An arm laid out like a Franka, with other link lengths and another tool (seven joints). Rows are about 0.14 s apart.
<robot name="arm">
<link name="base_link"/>
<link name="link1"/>
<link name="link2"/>
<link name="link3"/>
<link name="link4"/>
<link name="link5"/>
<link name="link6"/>
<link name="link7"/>
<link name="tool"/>
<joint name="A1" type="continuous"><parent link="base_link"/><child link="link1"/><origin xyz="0.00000 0.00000 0.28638" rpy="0.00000 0.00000 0.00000"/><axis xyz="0 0 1"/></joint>
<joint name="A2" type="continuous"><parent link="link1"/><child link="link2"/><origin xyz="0.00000 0.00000 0.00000" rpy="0.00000 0.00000 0.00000"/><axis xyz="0 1 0"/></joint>
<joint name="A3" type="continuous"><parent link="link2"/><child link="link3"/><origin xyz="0.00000 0.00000 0.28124" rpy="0.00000 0.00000 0.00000"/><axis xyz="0 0 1"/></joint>
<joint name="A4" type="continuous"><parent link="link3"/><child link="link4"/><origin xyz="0.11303 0.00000 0.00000" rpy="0.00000 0.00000 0.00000"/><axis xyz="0 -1 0"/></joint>
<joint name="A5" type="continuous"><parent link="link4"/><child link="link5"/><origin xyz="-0.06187 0.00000 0.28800" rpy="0.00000 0.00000 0.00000"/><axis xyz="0 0 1"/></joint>
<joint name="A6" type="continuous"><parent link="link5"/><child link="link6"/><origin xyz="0.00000 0.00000 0.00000" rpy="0.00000 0.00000 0.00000"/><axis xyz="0 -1 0"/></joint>
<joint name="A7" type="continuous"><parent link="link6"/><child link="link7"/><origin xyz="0.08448 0.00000 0.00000" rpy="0.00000 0.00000 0.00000"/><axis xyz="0 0 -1"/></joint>
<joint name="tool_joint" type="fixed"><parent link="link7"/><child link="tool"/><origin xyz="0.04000 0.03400 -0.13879" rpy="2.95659 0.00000 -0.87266"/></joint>
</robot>
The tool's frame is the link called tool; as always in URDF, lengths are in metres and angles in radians. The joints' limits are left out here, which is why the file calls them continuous.
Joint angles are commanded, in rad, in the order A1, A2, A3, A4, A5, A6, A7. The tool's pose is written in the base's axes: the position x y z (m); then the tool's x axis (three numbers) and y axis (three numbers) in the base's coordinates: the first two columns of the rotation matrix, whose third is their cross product. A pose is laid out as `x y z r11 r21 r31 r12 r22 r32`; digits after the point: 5 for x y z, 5 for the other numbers.
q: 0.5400, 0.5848, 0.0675, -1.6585, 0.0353, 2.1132, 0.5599
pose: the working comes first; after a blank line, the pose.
Where each joint sits with the arm in this pose, in the base's axes (m; each line is computed from the numbers above, not from the rounded line before):
A1: 0.0000 0.0000 0.2864
A2: 0.0000 0.0000 0.2864
A3: 0.1332 0.0798 0.5209
A4: 0.2099 0.1347 0.4586
A5: 0.4256 0.2870 0.3280
A6: 0.4256 0.2870 0.3280
A7: 0.4955 0.3331 0.3170
the tool: 0.5145 0.3655 0.1735

0.51445 0.36547 0.17348 0.65102 -0.75461 -0.08205 -0.70611 -0.64172 0.29934
